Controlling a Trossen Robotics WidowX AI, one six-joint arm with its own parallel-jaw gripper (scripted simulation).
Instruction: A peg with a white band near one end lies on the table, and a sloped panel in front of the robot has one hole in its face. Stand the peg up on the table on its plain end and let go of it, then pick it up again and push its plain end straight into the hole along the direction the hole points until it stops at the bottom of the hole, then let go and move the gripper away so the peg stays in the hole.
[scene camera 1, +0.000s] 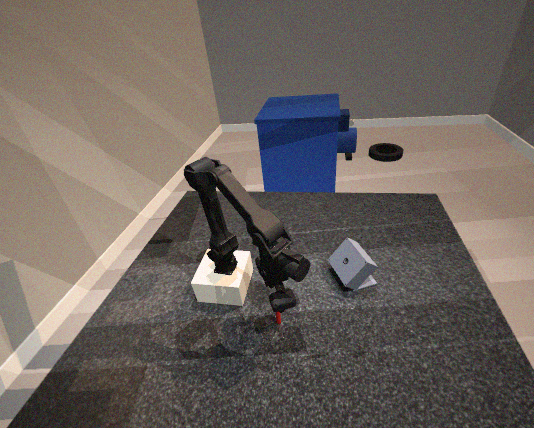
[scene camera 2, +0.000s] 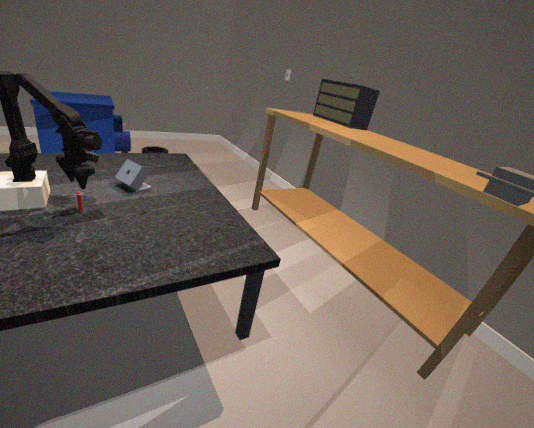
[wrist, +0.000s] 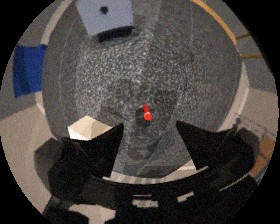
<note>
My gripper (scene camera 2: 77, 185) is open, holding nothing. Also in view: a grey sloped panel (scene camera 1: 356, 271).
My gripper shows as well in scene camera 1 (scene camera 1: 276, 299) and in the wrist view (wrist: 150, 124).
</note>
